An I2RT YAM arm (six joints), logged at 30 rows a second.
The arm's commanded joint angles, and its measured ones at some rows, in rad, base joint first. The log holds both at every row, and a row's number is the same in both.
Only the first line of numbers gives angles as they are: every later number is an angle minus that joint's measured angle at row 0.
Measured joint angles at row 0:
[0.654, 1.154, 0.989, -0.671, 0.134, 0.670]
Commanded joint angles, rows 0 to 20:
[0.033, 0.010, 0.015, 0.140, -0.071, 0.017]
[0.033, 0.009, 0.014, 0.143, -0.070, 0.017]
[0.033, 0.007, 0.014, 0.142, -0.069, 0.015]
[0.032, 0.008, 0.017, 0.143, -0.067, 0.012]
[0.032, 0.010, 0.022, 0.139, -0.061, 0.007]
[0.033, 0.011, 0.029, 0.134, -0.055, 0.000]
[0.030, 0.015, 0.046, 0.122, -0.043, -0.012]
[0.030, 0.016, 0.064, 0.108, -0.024, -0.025]
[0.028, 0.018, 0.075, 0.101, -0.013, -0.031]
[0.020, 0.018, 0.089, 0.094, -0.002, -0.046]
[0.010, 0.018, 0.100, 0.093, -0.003, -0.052]
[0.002, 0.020, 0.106, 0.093, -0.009, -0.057]
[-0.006, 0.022, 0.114, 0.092, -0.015, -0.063]
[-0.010, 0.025, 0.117, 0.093, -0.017, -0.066]
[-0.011, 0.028, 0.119, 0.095, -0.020, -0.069]
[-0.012, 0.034, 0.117, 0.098, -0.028, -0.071]
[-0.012, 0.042, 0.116, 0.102, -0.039, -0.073]
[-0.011, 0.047, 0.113, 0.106, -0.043, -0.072]
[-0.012, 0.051, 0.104, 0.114, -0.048, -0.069]
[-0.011, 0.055, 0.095, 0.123, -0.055, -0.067]
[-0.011, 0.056, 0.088, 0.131, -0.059, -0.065]
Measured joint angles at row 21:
[-0.022, 0.050, 0.046, -0.063, 0.000, -0.067]
